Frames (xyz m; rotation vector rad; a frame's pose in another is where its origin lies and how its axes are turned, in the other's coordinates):
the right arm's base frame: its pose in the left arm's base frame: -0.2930 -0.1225 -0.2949 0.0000 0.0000 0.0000
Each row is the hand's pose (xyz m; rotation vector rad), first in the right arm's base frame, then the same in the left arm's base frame.
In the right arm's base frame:
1: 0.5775 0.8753 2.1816 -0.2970 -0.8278 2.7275
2: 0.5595 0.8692 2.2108 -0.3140 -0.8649 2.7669
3: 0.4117 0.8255 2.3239 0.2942 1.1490 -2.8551
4: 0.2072 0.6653 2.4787 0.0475 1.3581 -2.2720
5: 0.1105 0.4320 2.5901 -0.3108 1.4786 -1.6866
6: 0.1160 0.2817 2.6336 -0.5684 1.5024 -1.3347
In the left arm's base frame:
1: 0.2845 0.7528 1.8867 -0.2970 -0.8278 2.7275
2: 0.2665 0.7467 1.9159 -0.3140 -0.8649 2.7669
3: 0.1187 0.7030 2.0290 0.2942 1.1490 -2.8551
4: -0.0858 0.5428 2.1838 0.0475 1.3581 -2.2720
5: -0.1825 0.3095 2.2952 -0.3108 1.4786 -1.6866
6: -0.1770 0.1592 2.3387 -0.5684 1.5024 -1.3347

